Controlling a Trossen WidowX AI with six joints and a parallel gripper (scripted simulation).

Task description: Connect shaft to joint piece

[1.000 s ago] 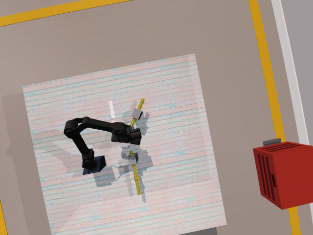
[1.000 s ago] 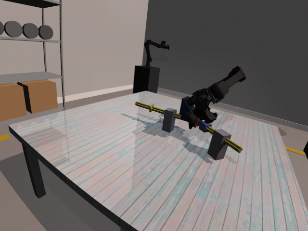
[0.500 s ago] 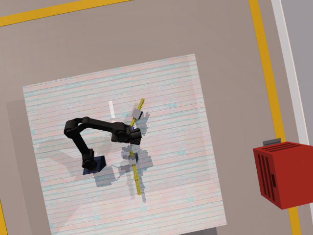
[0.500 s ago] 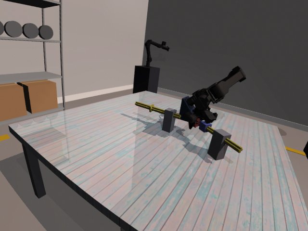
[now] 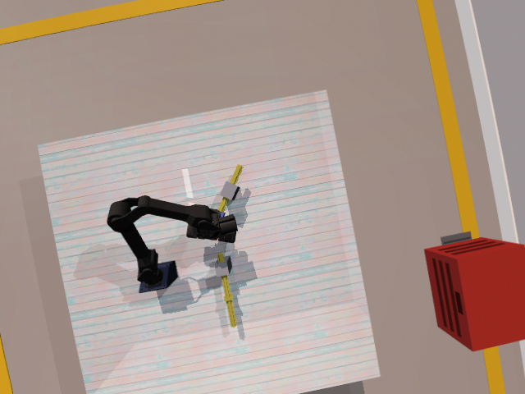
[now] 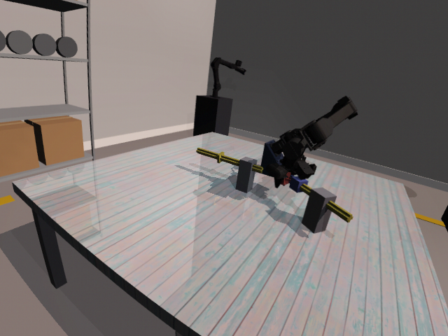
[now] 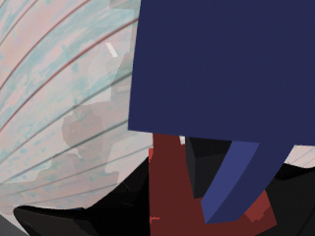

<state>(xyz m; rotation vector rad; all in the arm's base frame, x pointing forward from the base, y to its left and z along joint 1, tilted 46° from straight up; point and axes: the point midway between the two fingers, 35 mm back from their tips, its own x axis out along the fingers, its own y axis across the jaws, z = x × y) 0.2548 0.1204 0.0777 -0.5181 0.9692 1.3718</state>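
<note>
The red joint piece is 4 cm above my gripper tip and 1 cm to the left of it.
</note>
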